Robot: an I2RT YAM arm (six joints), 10 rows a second.
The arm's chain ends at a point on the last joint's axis. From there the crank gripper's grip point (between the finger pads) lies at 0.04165 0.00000 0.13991 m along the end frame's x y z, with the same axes.
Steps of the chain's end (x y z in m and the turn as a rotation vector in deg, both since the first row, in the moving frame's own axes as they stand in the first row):
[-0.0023, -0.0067, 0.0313, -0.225, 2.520, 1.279]
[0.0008, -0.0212, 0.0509, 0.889, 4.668, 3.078]
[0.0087, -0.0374, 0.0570, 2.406, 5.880, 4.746]
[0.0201, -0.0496, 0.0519, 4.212, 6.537, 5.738]
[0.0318, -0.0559, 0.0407, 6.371, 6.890, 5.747]
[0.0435, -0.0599, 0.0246, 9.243, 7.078, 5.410]
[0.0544, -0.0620, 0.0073, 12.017, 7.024, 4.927]
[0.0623, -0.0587, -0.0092, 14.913, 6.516, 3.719]
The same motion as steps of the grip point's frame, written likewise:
[0.0038, -0.0052, 0.0293, -0.225, 2.520, 1.279]
[0.0120, -0.0208, 0.0470, 0.889, 4.668, 3.078]
[0.0229, -0.0391, 0.0520, 2.406, 5.880, 4.746]
[0.0360, -0.0547, 0.0460, 4.212, 6.537, 5.738]
[0.0488, -0.0661, 0.0341, 6.371, 6.890, 5.747]
[0.0612, -0.0772, 0.0169, 9.243, 7.078, 5.410]
[0.0722, -0.0862, -0.0015, 12.017, 7.024, 4.927]
[0.0788, -0.0908, -0.0191, 14.913, 6.516, 3.719]

